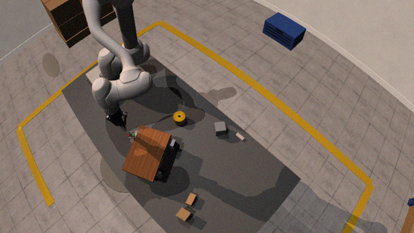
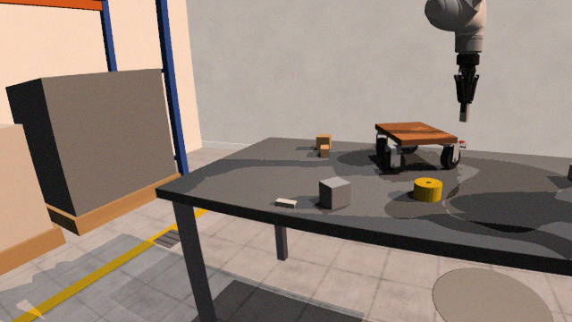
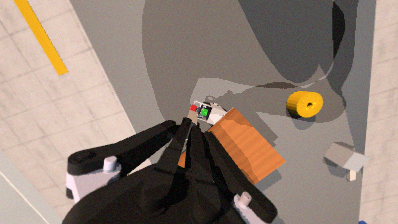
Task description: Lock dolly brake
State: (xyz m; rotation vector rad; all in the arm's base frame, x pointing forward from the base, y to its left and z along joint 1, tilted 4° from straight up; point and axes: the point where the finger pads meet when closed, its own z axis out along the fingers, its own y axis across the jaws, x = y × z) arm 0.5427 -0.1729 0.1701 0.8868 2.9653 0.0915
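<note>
The brake pedal is 10 mm ahead of my hand, 10 mm to the left of it and 110 mm below it. From my hand the other things lie so: grey cube: 320 mm ahead, 470 mm to the left, 160 mm below; then yellow cylinder: 90 mm ahead, 340 mm to the left, 170 mm below; then small pale block: 430 mm ahead, 530 mm to the left, 190 mm below.
</note>
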